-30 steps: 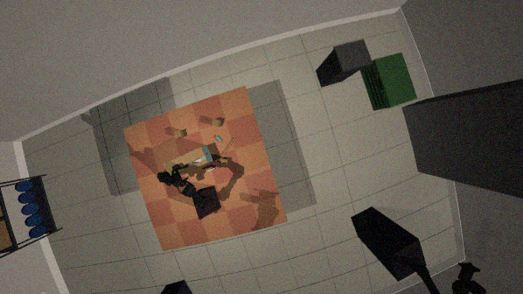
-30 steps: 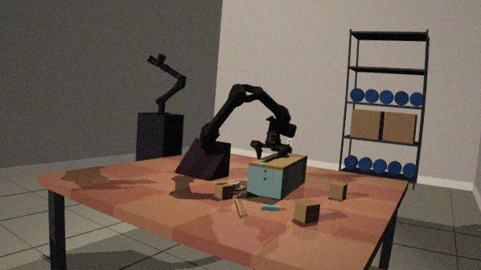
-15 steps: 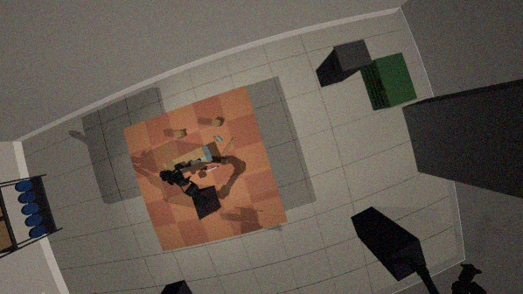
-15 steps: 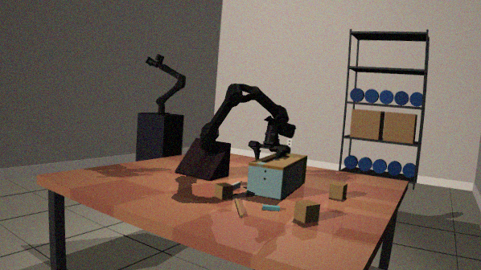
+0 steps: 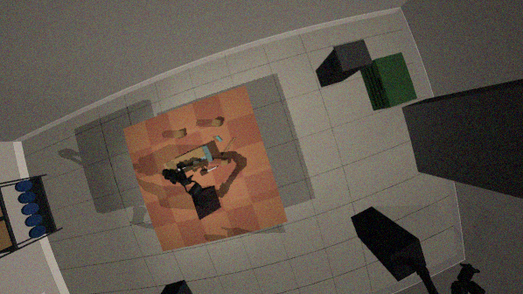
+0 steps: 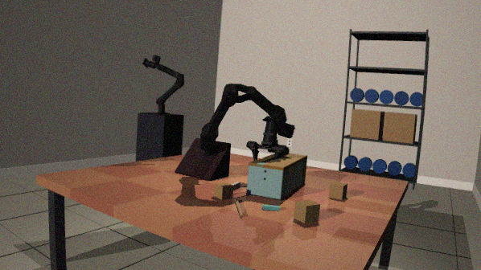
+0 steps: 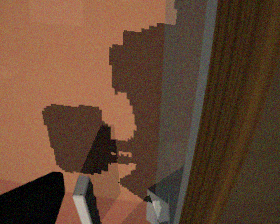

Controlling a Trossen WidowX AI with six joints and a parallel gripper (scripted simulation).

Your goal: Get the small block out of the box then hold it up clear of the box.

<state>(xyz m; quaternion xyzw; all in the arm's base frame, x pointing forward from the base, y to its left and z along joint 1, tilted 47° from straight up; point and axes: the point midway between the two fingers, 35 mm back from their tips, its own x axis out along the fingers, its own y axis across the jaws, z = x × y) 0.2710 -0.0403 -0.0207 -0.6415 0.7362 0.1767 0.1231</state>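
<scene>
My gripper tip is 4 cm short of the box and 2 cm above it. From my gripper tip the other things lie so: wooden stick 37 cm to the right, 8 cm below, 5 cm ahead.
</scene>
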